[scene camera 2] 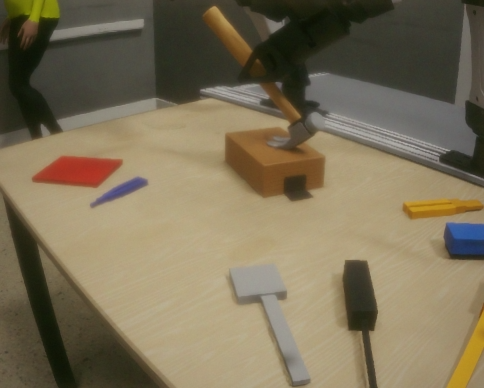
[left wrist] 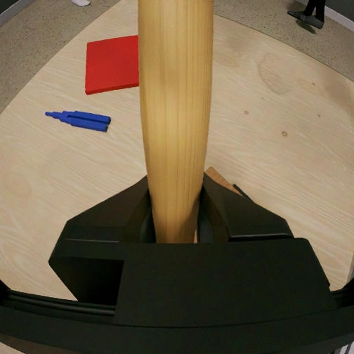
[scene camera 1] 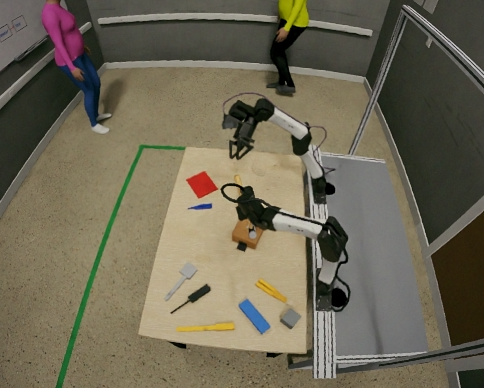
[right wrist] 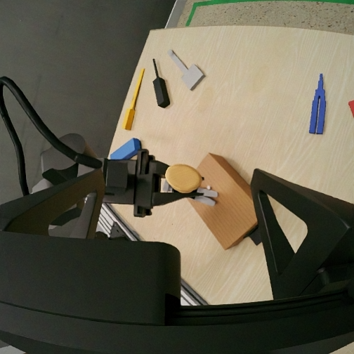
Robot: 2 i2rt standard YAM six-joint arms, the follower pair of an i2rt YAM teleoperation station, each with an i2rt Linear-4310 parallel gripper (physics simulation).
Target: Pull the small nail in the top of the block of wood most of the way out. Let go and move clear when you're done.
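Pixels of known places: left gripper, between the fingertips: (scene camera 2: 241, 80); right gripper, between the fingertips: (scene camera 1: 234, 159); left arm's base, origin of its link: (scene camera 1: 323, 289); right arm's base, origin of its link: (scene camera 1: 318, 189).
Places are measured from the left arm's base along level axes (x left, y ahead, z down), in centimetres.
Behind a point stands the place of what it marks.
The brown wood block (scene camera 1: 240, 237) @(x -19.4, y 39.3, z -5.1 cm) (scene camera 2: 295, 170) @(x -18.6, y 37.8, z -3.6 cm) (right wrist: 230, 202) lies on the table. A hammer with a wooden handle (scene camera 2: 227, 35) @(x -30.9, y 42.4, z -25.1 cm) (left wrist: 176, 100) (right wrist: 183, 178) rests its grey head (scene camera 1: 252, 233) @(x -18.0, y 34.2, z -12.6 cm) (scene camera 2: 301, 133) @(x -19.8, y 35.5, z -9.2 cm) on the block, handle tilted up. The small nail's pale head (right wrist: 208, 187) shows at the claw in the right wrist view; its shaft is hidden. My left gripper (scene camera 2: 257, 69) (left wrist: 176, 176) is shut on the hammer handle, above the block. My right gripper (scene camera 1: 235, 157) @(x -38.7, y 45.0, z -34.5 cm) (right wrist: 177, 176) is open and empty, raised away from the handle near the table's far edge.
A black bracket (scene camera 1: 242, 246) @(x -17.6, y 38.1, z 0.1 cm) (scene camera 2: 296, 187) @(x -18.2, y 37.8, z -0.6 cm) stands at the block's end. A red square (scene camera 1: 202, 184) @(x -50.5, y 63.4, z -0.6 cm) and a blue tool (scene camera 1: 201, 206) @(x -36.7, y 61.1, z -0.2 cm) lie at upper left. A grey scraper (scene camera 1: 188, 271) @(x -1.3, y 60.1, z -0.9 cm), black screwdriver (scene camera 1: 200, 292) @(x 7.9, y 52.8, z -2.4 cm), yellow tools (scene camera 1: 270, 290) @(x 3.1, y 23.6, z -1.0 cm) (scene camera 1: 206, 327) @(x 22.1, y 48.0, z -0.8 cm), blue bar (scene camera 1: 254, 316) @(x 15.3, y 29.4, z -3.2 cm) and grey cube (scene camera 1: 290, 318) @(x 15.2, y 15.1, z -5.4 cm) lie lower.
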